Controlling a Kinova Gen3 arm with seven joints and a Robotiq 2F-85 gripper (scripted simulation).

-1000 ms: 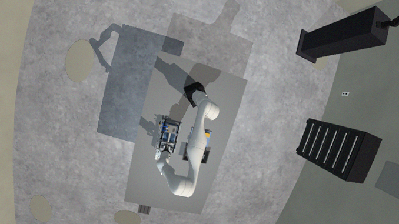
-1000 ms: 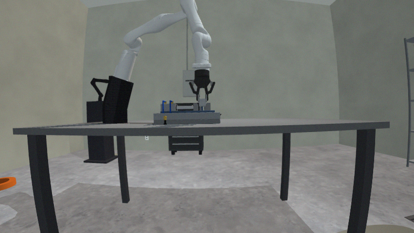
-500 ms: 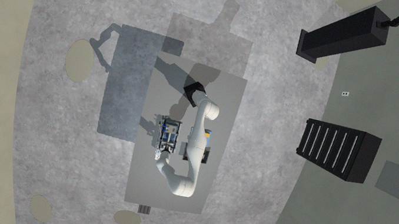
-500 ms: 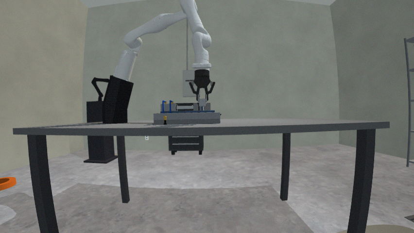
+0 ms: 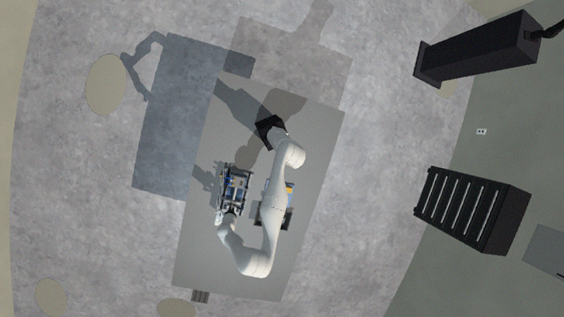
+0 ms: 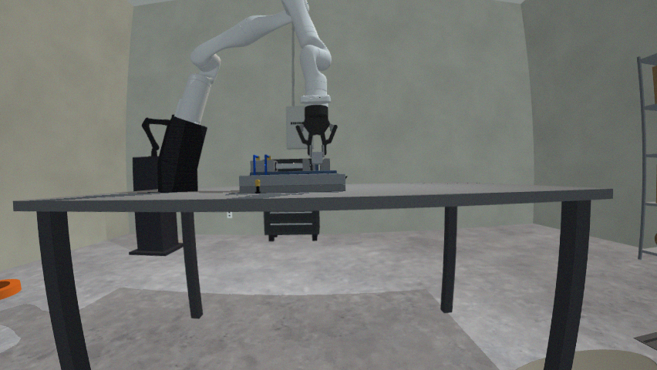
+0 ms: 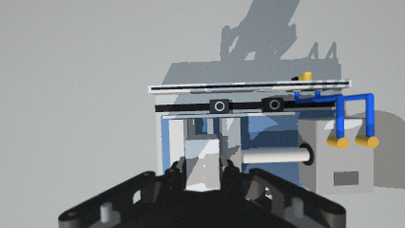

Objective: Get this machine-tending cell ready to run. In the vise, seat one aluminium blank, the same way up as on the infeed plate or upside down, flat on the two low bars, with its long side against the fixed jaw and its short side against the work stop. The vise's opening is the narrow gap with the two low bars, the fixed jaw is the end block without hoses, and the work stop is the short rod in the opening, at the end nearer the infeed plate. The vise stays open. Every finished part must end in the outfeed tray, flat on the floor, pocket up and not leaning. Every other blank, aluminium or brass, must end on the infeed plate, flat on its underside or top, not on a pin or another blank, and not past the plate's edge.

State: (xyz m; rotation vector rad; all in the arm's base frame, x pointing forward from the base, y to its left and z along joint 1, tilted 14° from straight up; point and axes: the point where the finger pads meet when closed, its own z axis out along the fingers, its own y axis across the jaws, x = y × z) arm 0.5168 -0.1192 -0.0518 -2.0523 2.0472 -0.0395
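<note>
Right now my hand is 90 mm past the white rod and 40 mm above it. The rest, counted from my hand: brass blank 180 mm behind, 330 mm to the left, 100 mm below; vise 70 mm behind, 80 mm below.
</note>
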